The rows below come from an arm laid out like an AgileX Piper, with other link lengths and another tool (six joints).
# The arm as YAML. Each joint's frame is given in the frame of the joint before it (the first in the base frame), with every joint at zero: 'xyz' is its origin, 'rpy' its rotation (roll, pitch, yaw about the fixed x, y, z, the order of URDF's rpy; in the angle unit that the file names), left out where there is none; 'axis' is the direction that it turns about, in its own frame. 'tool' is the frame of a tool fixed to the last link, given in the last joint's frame.
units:
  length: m
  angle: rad
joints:
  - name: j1
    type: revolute
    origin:
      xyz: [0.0, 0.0, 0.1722]
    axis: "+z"
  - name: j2
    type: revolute
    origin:
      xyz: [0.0, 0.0, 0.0]
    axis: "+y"
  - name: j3
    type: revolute
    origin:
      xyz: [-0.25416, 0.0, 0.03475]
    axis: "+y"
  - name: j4
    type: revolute
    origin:
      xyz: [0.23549, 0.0, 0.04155]
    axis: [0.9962, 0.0, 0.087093]
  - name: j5
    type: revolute
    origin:
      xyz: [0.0, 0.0, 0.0]
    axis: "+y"
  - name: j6
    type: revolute
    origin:
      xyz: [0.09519, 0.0, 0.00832]
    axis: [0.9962, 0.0, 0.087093]
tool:
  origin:
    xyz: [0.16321, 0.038, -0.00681]
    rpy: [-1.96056, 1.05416, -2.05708]
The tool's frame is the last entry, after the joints.
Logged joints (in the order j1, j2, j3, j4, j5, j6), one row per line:
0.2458 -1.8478 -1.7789 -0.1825 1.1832 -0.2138
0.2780 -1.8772 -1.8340 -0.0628 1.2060 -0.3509
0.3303 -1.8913 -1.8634 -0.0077 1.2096 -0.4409
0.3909 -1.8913 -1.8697 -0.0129 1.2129 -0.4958
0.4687 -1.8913 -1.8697 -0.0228 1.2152 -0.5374
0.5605 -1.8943 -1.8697 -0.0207 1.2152 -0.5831
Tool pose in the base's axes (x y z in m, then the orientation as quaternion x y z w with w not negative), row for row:
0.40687 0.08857 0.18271 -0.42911 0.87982 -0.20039 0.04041
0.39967 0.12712 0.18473 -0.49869 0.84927 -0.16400 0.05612
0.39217 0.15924 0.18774 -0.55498 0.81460 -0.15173 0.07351
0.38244 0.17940 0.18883 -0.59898 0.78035 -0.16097 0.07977
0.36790 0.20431 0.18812 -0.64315 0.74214 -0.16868 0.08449
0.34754 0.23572 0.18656 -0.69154 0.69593 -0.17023 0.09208
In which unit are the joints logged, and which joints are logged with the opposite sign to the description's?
The joints are logged in radians. Opposite sign: j2.
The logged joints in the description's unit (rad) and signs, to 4 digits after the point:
0.2458 1.8478 -1.7789 -0.1825 1.1832 -0.2138
0.2780 1.8772 -1.8340 -0.0628 1.2060 -0.3509
0.3303 1.8913 -1.8634 -0.0077 1.2096 -0.4409
0.3909 1.8913 -1.8697 -0.0129 1.2129 -0.4958
0.4687 1.8913 -1.8697 -0.0228 1.2152 -0.5374
0.5605 1.8943 -1.8697 -0.0207 1.2152 -0.5831

